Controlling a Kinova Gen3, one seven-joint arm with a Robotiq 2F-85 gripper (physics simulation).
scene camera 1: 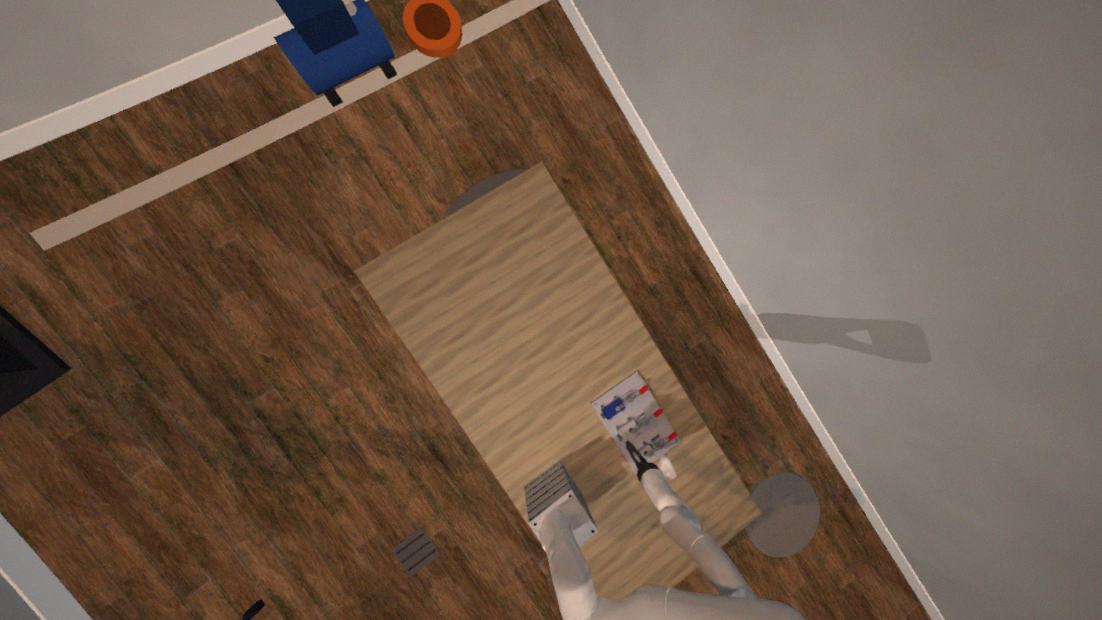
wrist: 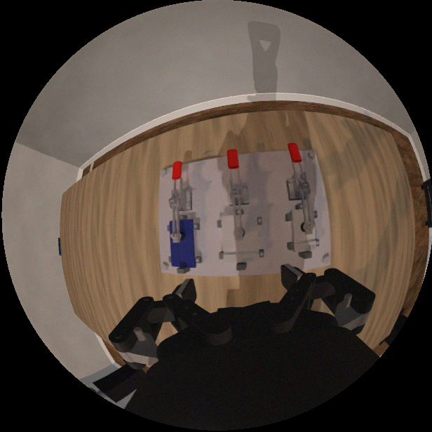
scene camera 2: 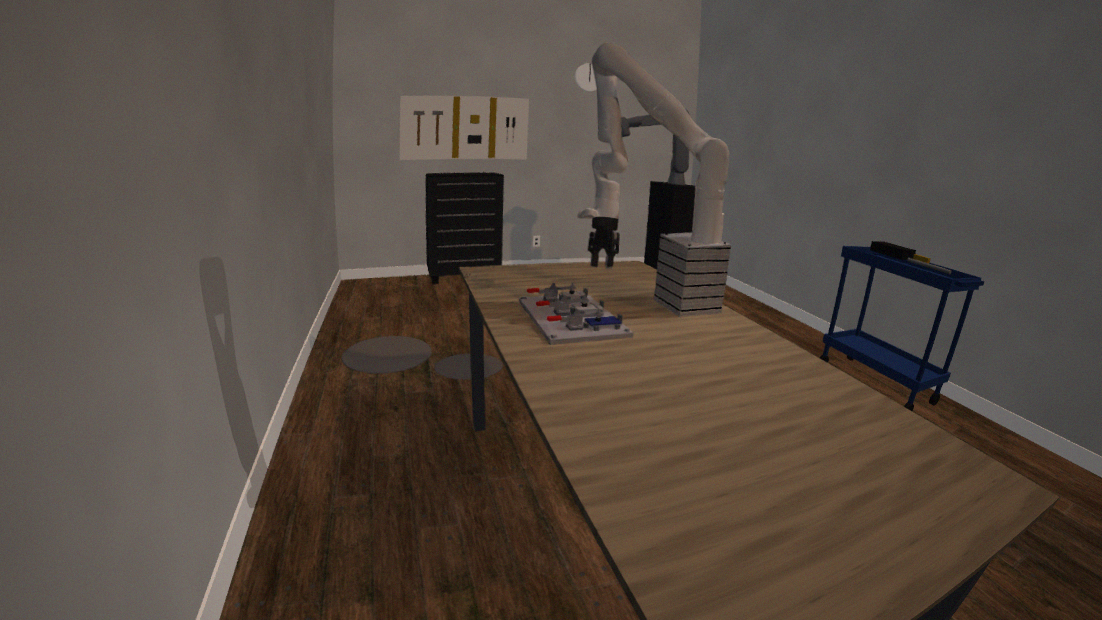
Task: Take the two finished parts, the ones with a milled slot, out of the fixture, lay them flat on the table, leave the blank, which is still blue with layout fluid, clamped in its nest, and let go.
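Places are measured from the arm's base along level axes (x ahead, y left, z up), in metres.
Pixels of known places: gripper, fingertip midpoint: (scene camera 1: 633, 450) (scene camera 2: 601, 267); arm's base, link origin: (scene camera 1: 554, 525) (scene camera 2: 705, 240).
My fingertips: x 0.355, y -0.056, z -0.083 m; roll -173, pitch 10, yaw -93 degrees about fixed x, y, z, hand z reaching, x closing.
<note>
For each thing: its top centre in the pictures, then the offset to it from my fingertips. Level surfaces: height alone.
- fixture plate, top centre: (scene camera 2: 571, 313) (scene camera 1: 636, 422) 0.133 m down, 0.087 m ahead, 0.004 m right
- blue blank, top centre: (scene camera 2: 603, 320) (scene camera 1: 613, 408) 0.117 m down, 0.051 m ahead, 0.113 m left
- table, surface height: 0.148 m down
The fixture plate (scene camera 1: 629, 383) (scene camera 2: 570, 336) (wrist: 210, 265) lies on the table with three nests in a row. The blue blank (scene camera 1: 613, 408) (scene camera 2: 604, 320) (wrist: 183, 250) sits in the left nest in the wrist view. A pale grey part (wrist: 230, 242) sits in the middle nest and another grey part (wrist: 298, 236) in the right nest. Each has a clamp arm over it; their slots are hard to make out. The red clamp handles (wrist: 177, 170) (wrist: 233, 159) (wrist: 294, 152) point away from my gripper. My gripper (scene camera 1: 631, 445) (scene camera 2: 602, 266) (wrist: 238, 282) is open and empty, pointing down above table height.
The slatted base block (scene camera 1: 551, 485) (scene camera 2: 693, 277) carrying my arm stands on the table (scene camera 1: 500, 308) (scene camera 2: 732, 431), near the fixture. A long table edge runs close behind the clamp handles. A blue cart (scene camera 2: 947, 283) and a black drawer cabinet (scene camera 2: 464, 223) stand off the table.
</note>
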